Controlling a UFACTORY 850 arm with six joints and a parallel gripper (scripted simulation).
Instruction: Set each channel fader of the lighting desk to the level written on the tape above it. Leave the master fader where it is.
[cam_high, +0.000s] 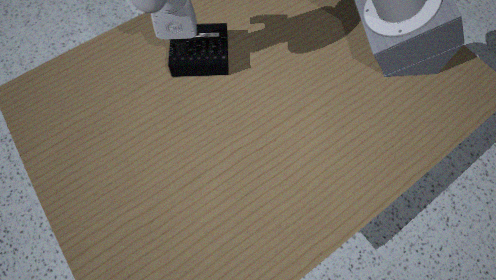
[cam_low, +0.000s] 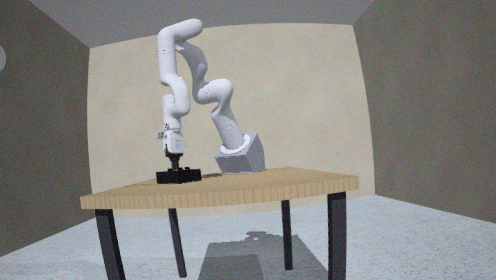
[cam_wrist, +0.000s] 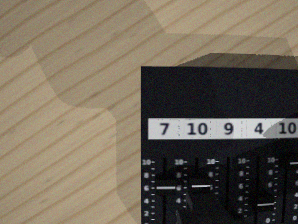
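My gripper is now 10 mm short of the fader 1, 30 mm to the left of it and 20 mm above it. Round my hand: fader 3: 10 mm behind, 20 mm to the left, 20 mm below; fader 2: 10 mm behind, 20 mm to the right, 20 mm below; fader 4: 40 mm behind, 20 mm to the left, 20 mm below.
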